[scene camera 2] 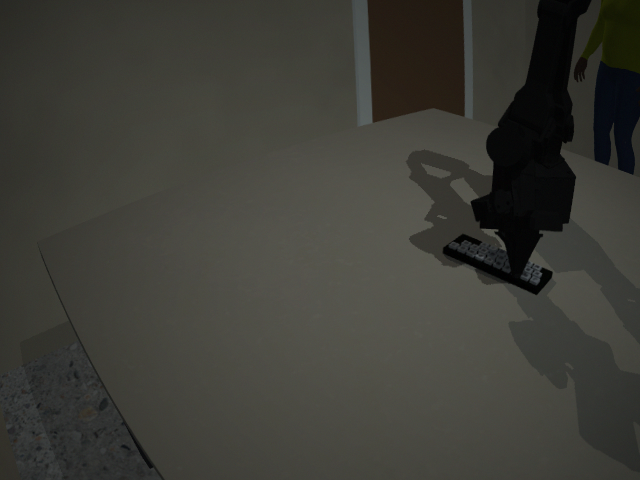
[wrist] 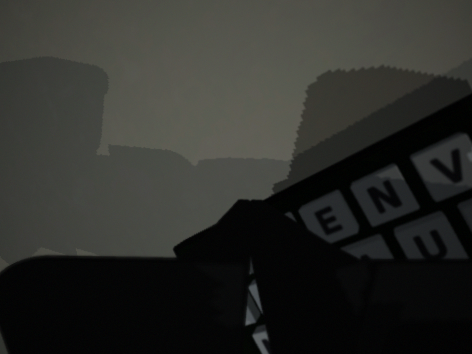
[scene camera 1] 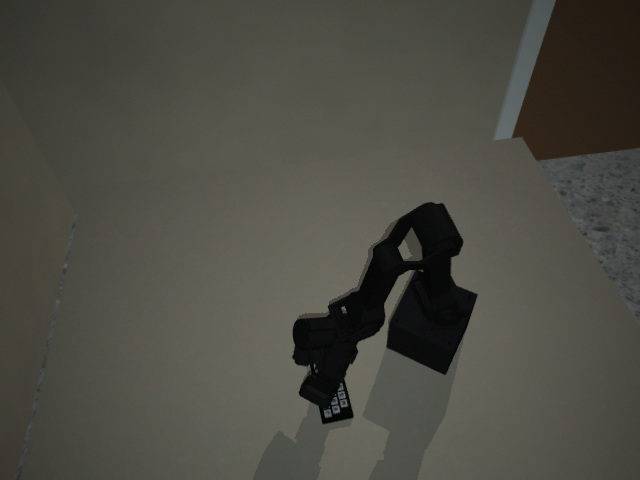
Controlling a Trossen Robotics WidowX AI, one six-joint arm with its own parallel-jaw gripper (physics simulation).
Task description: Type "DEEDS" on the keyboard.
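Frame: origin at the arm's base, x ahead, y left, z up, level; centimetres.
Where they show: gripper, between the fingertips: (scene camera 2: 516, 278) (wrist: 248, 211); arm's base, origin of its link: (scene camera 2: 545, 157) (scene camera 1: 443, 314).
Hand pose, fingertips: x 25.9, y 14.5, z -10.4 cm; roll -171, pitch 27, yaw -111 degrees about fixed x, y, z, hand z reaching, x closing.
Each offset is from my fingertips to the top centre of the thing. Level surfaces: height alone.
A small black keyboard @[dx -1.9, dy -5.8, dz +0.3 cm] (scene camera 1: 347, 412) (scene camera 2: 480, 257) (wrist: 350, 181) with pale keys lies flat on the table @[dz -1.3 cm] (scene camera 1: 206, 289) (scene camera 2: 258, 335). In the wrist view the E key @[dx -0.8, dy -2.7, dz +0.3 cm] (wrist: 329, 221), N key @[dx -0.4, dy -4.5, dz +0.3 cm] (wrist: 385, 195), V key @[dx +0.1, dy -6.2, dz +0.3 cm] (wrist: 450, 165) and U key @[dx -2.0, dy -5.3, dz +0.3 cm] (wrist: 431, 244) are readable. My gripper (scene camera 2: 515, 272) (wrist: 248, 211) is shut and empty, pointing down at the keyboard. In scene camera 2 its tips are at the keys near the right end, by the near long edge. In the wrist view the tips are left of the E key and the fingers hide several keys. Contact with a key is unclear.
The arm's base (scene camera 1: 431, 330) stands on the table, to the right of the keyboard in scene camera 1. Arm shadows fall around the keyboard. A brown door (scene camera 1: 589, 77) (scene camera 2: 416, 56) and a person (scene camera 2: 617, 103) in a yellow-green top are beyond the table.
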